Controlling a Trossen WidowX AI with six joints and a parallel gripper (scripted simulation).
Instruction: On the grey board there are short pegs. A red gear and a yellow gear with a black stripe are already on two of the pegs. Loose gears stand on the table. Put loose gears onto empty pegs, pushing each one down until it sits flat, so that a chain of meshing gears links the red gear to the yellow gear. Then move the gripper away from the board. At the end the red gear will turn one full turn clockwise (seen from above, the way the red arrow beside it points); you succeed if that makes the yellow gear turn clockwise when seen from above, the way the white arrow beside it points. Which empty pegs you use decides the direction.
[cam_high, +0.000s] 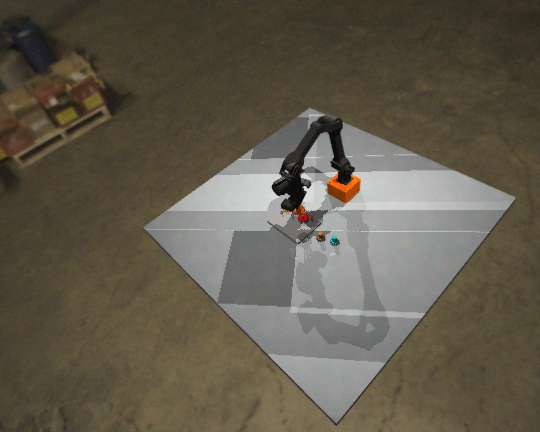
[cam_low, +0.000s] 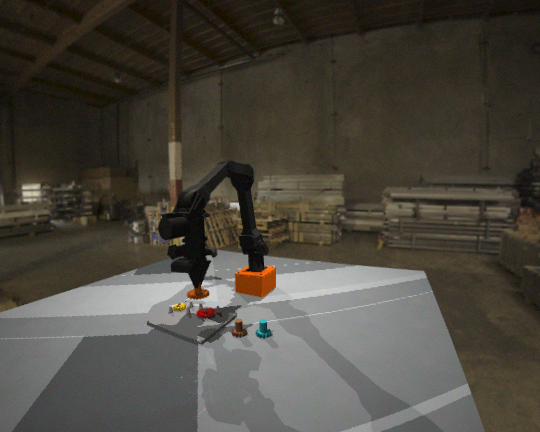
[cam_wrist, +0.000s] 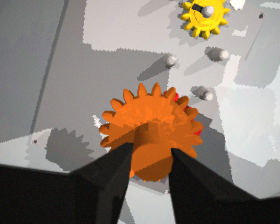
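Right now my gripper tip is 10 mm past the yellow gear, 100 mm to the left of it and 90 mm above it. From my gripper tip the other things lie so: red gear: 20 mm behind, 90 mm below; white arrow: 20 mm behind, 120 mm to the right, 100 mm below; orange gear: 10 mm below.
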